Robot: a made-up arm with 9 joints. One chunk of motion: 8 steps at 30 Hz.
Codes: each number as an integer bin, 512 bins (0 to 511) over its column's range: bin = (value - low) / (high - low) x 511, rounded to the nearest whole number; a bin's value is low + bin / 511 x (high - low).
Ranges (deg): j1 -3.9..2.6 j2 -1.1..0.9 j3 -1.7..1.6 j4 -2..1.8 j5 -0.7..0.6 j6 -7.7..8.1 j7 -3.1..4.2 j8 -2.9..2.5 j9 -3.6..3
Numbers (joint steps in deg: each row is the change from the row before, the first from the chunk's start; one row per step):
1: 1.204 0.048 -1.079 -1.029 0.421 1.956 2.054 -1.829 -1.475
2: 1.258 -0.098 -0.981 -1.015 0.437 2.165 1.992 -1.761 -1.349
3: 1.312 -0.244 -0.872 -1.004 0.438 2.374 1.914 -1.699 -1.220
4: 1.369 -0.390 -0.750 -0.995 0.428 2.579 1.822 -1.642 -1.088
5: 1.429 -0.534 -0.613 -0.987 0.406 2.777 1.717 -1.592 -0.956
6: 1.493 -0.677 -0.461 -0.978 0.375 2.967 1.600 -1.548 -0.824
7: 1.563 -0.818 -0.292 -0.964 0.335 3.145 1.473 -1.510 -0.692
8: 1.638 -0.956 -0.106 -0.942 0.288 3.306 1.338 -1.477 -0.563
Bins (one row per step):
1: 401 293 96 131 441 312 361 101 165
2: 405 256 111 132 447 319 356 108 174
3: 410 219 128 134 447 326 351 114 184
4: 414 181 147 135 443 332 345 119 194
5: 419 145 168 136 435 339 337 124 205
6: 424 108 192 137 423 345 329 128 215
7: 429 72 218 139 407 351 320 132 225
8: 435 37 247 142 388 356 311 135 235

